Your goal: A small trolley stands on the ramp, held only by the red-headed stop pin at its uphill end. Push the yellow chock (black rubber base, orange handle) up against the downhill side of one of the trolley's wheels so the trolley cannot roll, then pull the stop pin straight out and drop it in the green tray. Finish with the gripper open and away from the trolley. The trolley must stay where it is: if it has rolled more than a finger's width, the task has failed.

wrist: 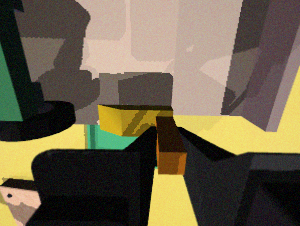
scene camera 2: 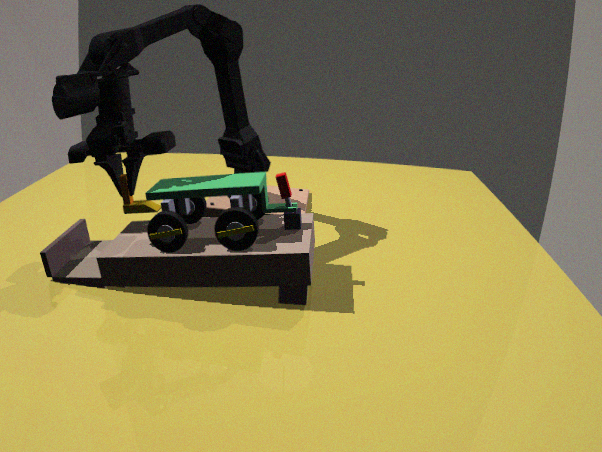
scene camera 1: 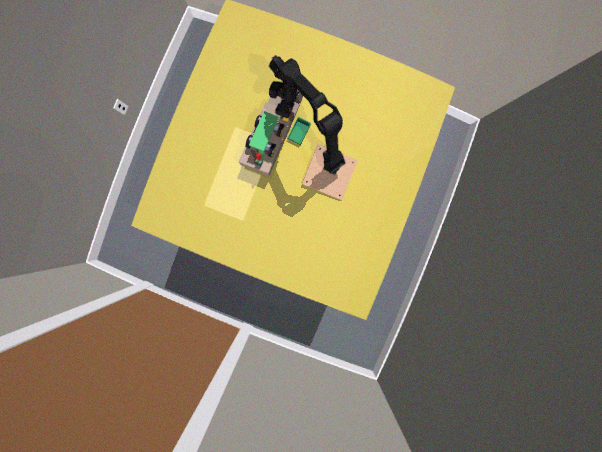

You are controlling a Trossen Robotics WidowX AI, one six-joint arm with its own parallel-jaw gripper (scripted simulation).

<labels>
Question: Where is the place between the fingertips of the gripper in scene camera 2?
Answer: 127, 195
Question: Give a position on a green-decked trolley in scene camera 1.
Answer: At 265, 124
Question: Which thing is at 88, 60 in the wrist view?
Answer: A brown ramp.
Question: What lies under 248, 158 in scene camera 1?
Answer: A brown ramp.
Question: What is the gripper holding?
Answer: A yellow chock.
</labels>
